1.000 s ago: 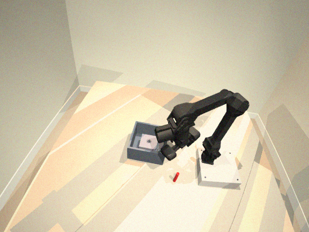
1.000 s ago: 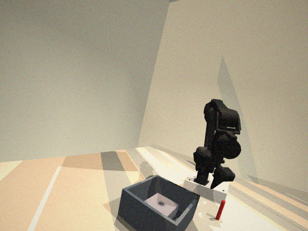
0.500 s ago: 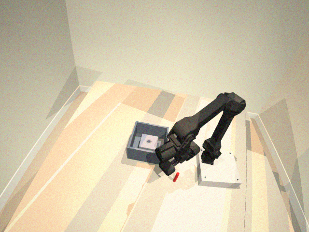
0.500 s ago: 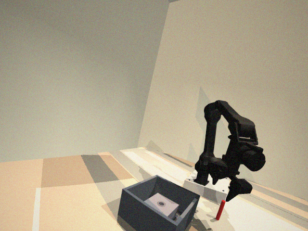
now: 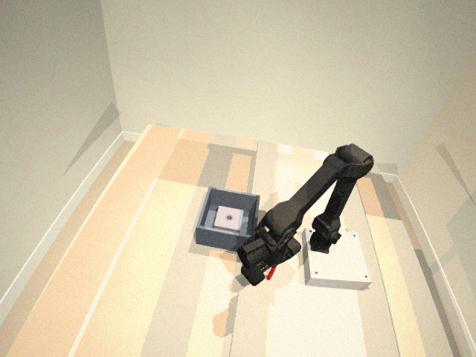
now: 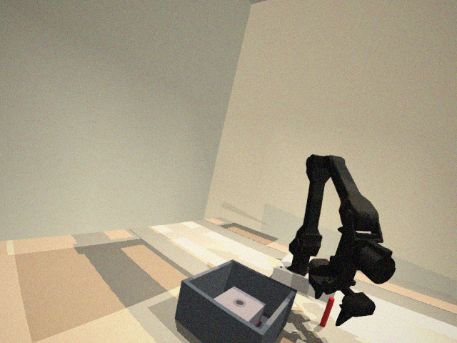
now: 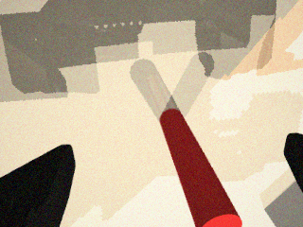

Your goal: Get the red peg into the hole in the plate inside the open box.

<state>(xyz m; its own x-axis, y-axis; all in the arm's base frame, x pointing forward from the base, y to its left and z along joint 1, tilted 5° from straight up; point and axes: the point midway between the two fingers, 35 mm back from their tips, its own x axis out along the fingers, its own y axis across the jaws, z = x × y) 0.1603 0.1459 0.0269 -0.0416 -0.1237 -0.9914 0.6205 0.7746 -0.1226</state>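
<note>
Right now the red peg is 10 mm below my gripper tip and 10 mm behind it. From my gripper tip the other things lie so: grey box (170 mm ahead, 150 mm to the right, 20 mm below); pale plate (170 mm ahead, 150 mm to the right).
</note>
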